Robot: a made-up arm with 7 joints.
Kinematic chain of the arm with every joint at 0, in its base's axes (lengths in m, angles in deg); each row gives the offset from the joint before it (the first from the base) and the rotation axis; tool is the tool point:
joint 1: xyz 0 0 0.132 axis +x
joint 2: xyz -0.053 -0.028 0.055 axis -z
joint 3: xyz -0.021 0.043 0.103 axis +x
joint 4: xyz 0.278 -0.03 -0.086 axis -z
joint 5: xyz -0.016 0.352 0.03 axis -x
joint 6: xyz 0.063 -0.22 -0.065 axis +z
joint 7: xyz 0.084 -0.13 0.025 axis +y
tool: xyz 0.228 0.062 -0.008
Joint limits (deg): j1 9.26..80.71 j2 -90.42..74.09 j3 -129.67..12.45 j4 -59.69..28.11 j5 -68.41..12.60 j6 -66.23..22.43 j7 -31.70..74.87
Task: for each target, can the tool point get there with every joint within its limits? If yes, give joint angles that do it. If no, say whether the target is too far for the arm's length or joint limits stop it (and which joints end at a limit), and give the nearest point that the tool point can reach.
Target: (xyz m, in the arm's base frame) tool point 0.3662 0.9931 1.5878
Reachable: no: too far | nearest point 0.2623 0.4307 0.7633 | short by 1.003 m
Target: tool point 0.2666 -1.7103 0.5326
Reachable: no: too far | nearest point 0.1047 -0.8566 0.3180 | short by 0.895 m
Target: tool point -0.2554 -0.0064 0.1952
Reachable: no: joint limits stop it (at a limit: joint 1, joint 2, joint 4, joint 5, joint 6, joint 7) | nearest point -0.3678 0.1178 0.3408 | short by 0.222 m
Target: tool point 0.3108 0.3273 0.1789
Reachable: yes | joints 33.26 -39.99 -8.40 -23.69 -34.51 -40.66 -19.15
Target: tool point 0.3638 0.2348 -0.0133
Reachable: yes | joints 73.15 1.27 -46.33 -42.31 -28.51 -14.71 23.45
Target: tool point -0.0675 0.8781 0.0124
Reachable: no: joint limits stop it (at a limit: joint 1, joint 3, joint 4, joint 5) | nearest point -0.0660 0.7807 0.0433 | short by 0.102 m
